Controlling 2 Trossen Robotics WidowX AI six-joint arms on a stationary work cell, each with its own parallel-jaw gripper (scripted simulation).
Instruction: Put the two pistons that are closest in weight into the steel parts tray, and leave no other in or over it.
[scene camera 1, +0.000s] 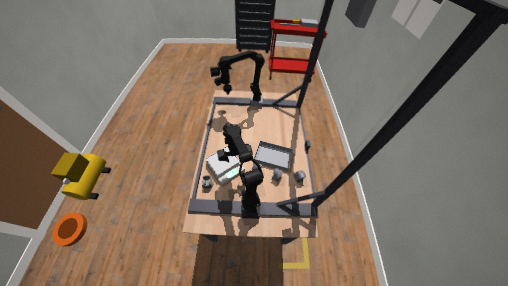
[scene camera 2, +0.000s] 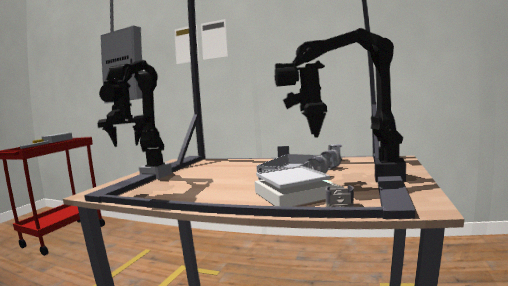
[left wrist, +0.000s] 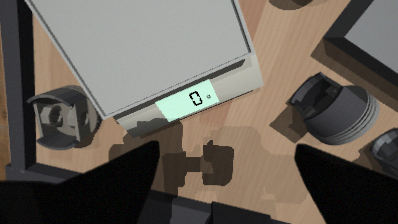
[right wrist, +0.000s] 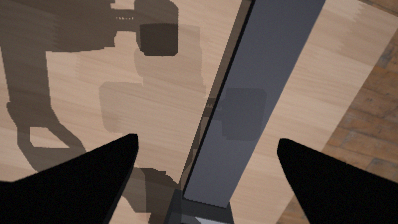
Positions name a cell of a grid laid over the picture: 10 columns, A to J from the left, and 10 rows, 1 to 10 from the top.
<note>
In view: my left gripper (scene camera 2: G5), my right gripper (scene camera 2: C6), a steel parts tray (scene camera 1: F6), a white scale (scene camera 2: F7) and a dark frame rail (right wrist: G3).
The white scale shows as well in the left wrist view (left wrist: G4). My left gripper also shows in the left wrist view (left wrist: F7). My right gripper is seen too in the right wrist view (right wrist: F7). The right wrist view misses the steel parts tray: it is out of frame. The right wrist view does not show the white scale: it is out of frame.
</note>
